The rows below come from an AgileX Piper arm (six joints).
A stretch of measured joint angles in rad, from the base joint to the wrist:
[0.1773 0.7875 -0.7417 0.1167 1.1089 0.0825]
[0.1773 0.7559 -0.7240 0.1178 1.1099 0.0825]
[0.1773 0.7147 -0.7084 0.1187 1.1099 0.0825]
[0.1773 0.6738 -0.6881 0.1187 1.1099 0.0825]
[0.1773 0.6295 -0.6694 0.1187 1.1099 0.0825]
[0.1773 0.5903 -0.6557 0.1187 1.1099 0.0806]
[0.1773 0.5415 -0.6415 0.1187 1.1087 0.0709]
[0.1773 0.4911 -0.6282 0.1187 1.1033 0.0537]
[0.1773 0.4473 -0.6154 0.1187 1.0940 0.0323]
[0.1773 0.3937 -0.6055 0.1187 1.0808 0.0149]
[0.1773 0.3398 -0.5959 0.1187 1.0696 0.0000]
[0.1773 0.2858 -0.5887 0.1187 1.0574 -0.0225]
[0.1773 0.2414 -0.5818 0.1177 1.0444 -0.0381]
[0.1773 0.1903 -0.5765 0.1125 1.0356 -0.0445]
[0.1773 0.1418 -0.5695 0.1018 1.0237 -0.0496]
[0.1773 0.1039 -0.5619 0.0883 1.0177 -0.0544]
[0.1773 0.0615 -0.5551 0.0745 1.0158 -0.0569]
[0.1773 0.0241 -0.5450 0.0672 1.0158 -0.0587]
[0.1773 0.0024 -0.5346 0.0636 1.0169 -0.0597]
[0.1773 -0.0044 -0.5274 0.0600 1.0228 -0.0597]
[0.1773 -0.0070 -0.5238 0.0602 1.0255 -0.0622]
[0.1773 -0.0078 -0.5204 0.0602 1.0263 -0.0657]
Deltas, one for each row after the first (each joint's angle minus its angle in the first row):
[0.0000 -0.0316 0.0177 0.0011 0.0010 0.0000]
[0.0000 -0.0728 0.0333 0.0020 0.0010 0.0000]
[0.0000 -0.1137 0.0536 0.0020 0.0010 0.0000]
[0.0000 -0.1580 0.0723 0.0020 0.0010 0.0000]
[0.0000 -0.1972 0.0860 0.0020 0.0010 -0.0019]
[0.0000 -0.2460 0.1002 0.0020 -0.0002 -0.0116]
[0.0000 -0.2964 0.1135 0.0020 -0.0056 -0.0288]
[0.0000 -0.3402 0.1263 0.0020 -0.0149 -0.0502]
[0.0000 -0.3938 0.1362 0.0020 -0.0281 -0.0676]
[0.0000 -0.4477 0.1458 0.0020 -0.0393 -0.0825]
[0.0000 -0.5017 0.1530 0.0020 -0.0515 -0.1050]
[0.0000 -0.5461 0.1599 0.0010 -0.0645 -0.1206]
[0.0000 -0.5972 0.1652 -0.0042 -0.0733 -0.1270]
[0.0000 -0.6457 0.1722 -0.0149 -0.0852 -0.1321]
[0.0000 -0.6836 0.1798 -0.0284 -0.0912 -0.1369]
[0.0000 -0.7260 0.1866 -0.0422 -0.0931 -0.1394]
[0.0000 -0.7634 0.1967 -0.0495 -0.0931 -0.1412]
[0.0000 -0.7851 0.2071 -0.0531 -0.0920 -0.1422]
[0.0000 -0.7919 0.2143 -0.0567 -0.0861 -0.1422]
[0.0000 -0.7945 0.2179 -0.0565 -0.0834 -0.1447]
[0.0000 -0.7953 0.2213 -0.0565 -0.0826 -0.1482]

